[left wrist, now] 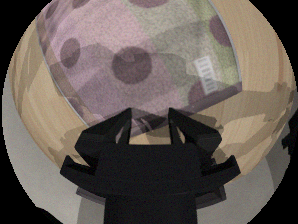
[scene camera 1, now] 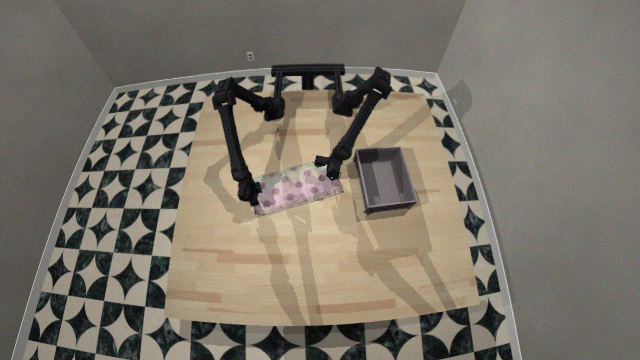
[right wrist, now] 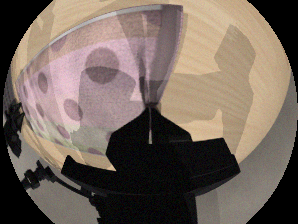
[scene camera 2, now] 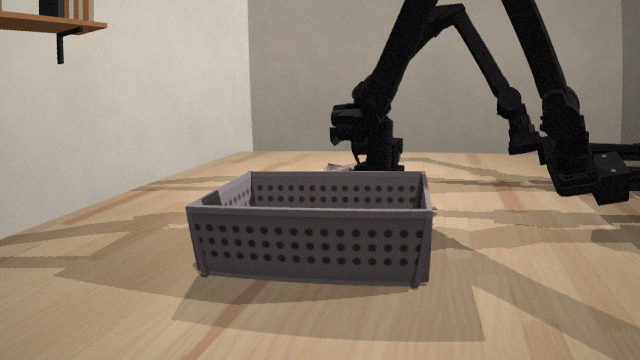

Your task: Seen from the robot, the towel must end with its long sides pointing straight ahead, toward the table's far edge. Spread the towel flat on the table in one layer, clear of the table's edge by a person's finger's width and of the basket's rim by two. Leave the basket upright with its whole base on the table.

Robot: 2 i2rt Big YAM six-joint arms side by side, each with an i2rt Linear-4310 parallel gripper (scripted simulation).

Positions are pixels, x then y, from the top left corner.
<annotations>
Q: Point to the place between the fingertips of my right gripper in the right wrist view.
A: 150,111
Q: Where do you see a grey basket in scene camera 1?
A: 387,179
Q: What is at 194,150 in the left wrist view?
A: My left gripper.
</annotations>
